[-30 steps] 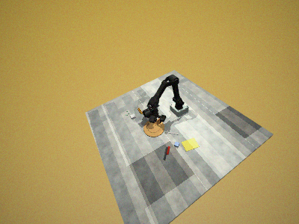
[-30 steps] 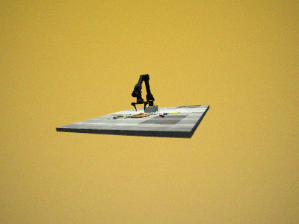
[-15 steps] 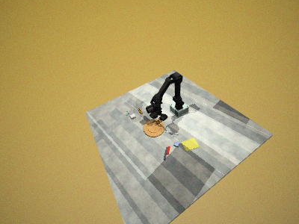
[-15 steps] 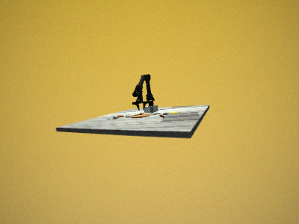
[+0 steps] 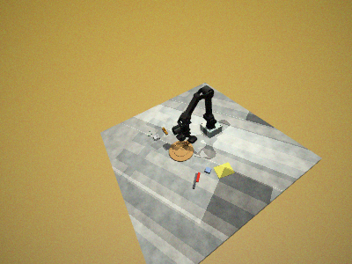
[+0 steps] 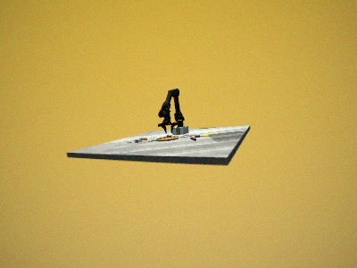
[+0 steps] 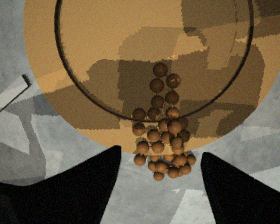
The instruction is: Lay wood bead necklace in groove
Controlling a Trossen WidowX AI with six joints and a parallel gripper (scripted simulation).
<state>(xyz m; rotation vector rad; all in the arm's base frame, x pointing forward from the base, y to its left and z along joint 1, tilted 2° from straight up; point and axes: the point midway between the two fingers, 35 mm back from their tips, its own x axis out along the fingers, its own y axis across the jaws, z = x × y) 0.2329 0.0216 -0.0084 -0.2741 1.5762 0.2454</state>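
Right now the round bead board is 7 cm ahead of my gripper tip, 4 cm to the left of it and 3 cm below it. Round my gripper tip: thin grey stick 5 cm behind, 17 cm to the left, 4 cm below; small blue block 3 cm behind, 29 cm to the left, 3 cm below; grey piece 22 cm ahead, 19 cm to the right, 3 cm below.
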